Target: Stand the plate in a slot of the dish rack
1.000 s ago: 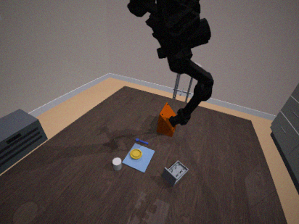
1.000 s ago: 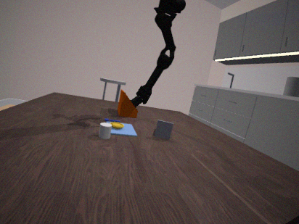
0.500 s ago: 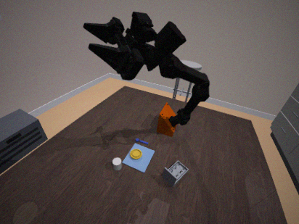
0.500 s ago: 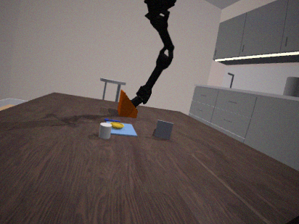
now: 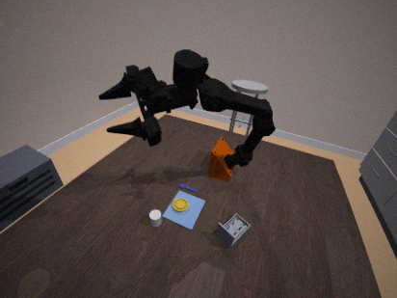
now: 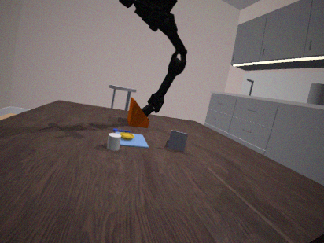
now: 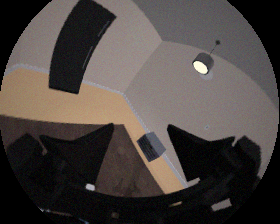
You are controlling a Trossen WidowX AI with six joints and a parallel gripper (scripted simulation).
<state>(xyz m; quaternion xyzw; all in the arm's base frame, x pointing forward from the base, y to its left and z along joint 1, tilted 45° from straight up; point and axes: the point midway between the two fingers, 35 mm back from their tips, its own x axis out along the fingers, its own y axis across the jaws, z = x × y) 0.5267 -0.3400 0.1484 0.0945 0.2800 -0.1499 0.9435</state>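
Now: the yellow plate 200 mm behind my gripper tip, 80 mm to the left of it and 460 mm below it. From my gripper tip the other things lie so: blue mat 200 mm behind, 100 mm to the left, 470 mm below; then white cup 90 mm behind, 40 mm to the left, 450 mm below; then blue spoon 300 mm behind, 40 mm to the left, 470 mm below.
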